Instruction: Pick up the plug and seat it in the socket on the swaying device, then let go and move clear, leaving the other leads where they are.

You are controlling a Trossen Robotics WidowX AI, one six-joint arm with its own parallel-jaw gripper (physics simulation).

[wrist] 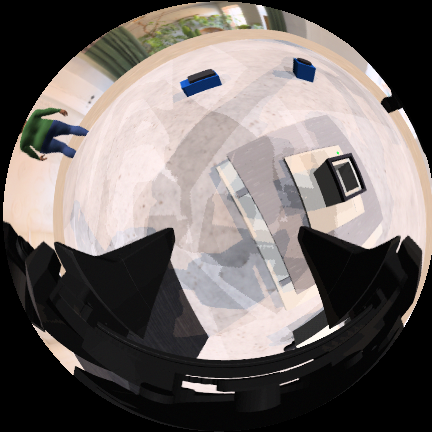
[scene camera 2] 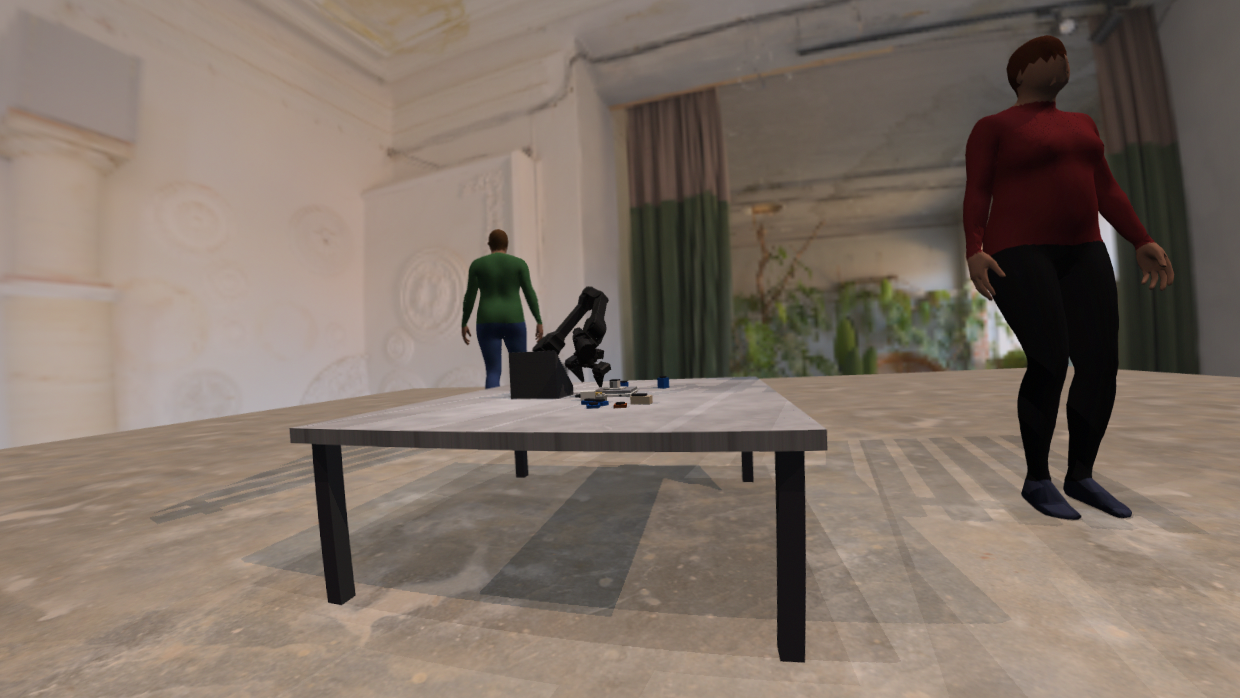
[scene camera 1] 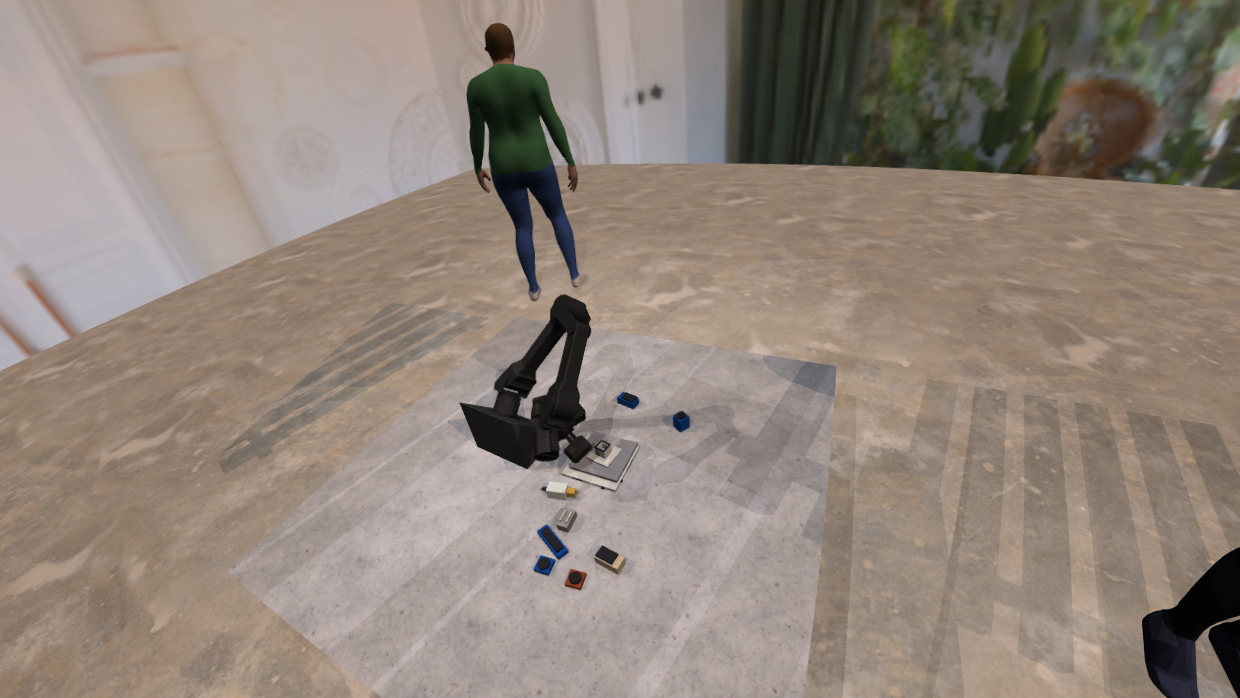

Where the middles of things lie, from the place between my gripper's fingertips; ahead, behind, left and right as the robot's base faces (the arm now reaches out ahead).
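Labels:
Device (wrist: 307, 173): my gripper is 10 mm above it and 90 mm short of it.

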